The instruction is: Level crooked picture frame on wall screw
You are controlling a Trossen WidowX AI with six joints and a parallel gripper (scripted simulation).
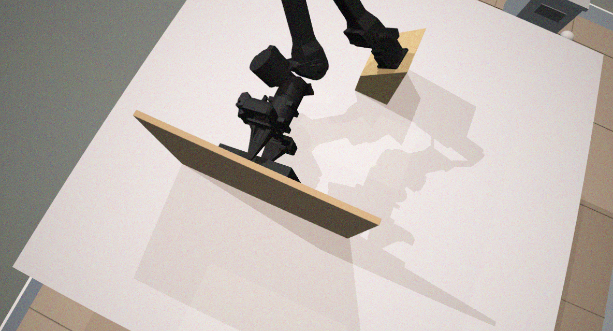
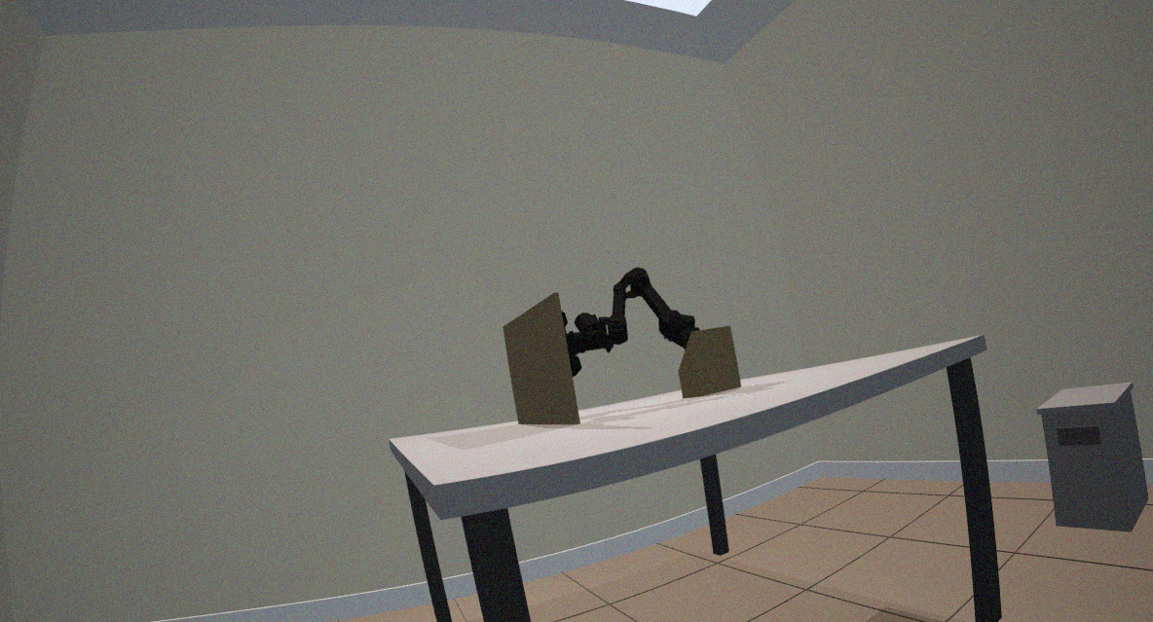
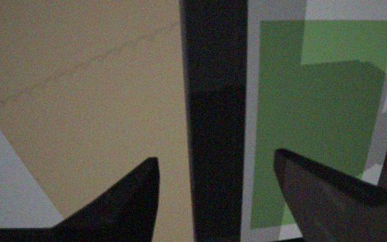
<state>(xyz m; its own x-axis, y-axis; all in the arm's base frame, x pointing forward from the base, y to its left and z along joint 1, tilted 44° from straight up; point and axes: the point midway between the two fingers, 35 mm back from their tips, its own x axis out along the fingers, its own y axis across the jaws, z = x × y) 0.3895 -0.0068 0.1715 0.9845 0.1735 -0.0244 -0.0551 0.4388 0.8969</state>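
The black picture frame is 5 cm below my gripper tip and 1 cm to the left of it. The rest, counted from my gripper tip: wooden wall panel: 6 cm below, 2 cm to the left, 1 cm ahead.
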